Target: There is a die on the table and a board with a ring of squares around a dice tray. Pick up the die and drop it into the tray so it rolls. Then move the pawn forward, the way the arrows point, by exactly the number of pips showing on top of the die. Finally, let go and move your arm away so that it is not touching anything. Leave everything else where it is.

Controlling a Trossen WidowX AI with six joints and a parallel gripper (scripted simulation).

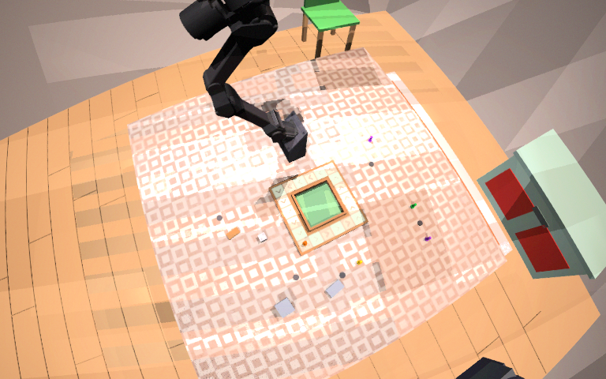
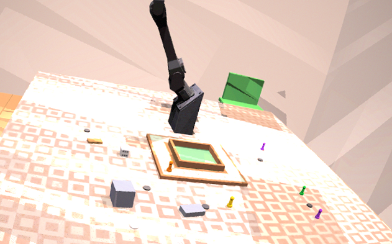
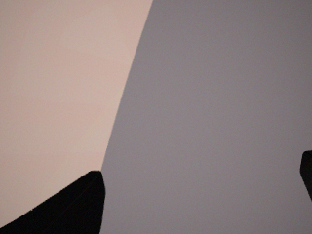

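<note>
My gripper tip is now 320 mm short of the white die, 40 mm to the left of it and 870 mm above it. From my gripper tip the other things lie so: orange pawn: 390 mm ahead, 100 mm to the left, 860 mm below; green dice tray: 280 mm ahead, 200 mm to the left, 880 mm below; tan block: 260 mm ahead, 130 mm to the right, 880 mm below.
</note>
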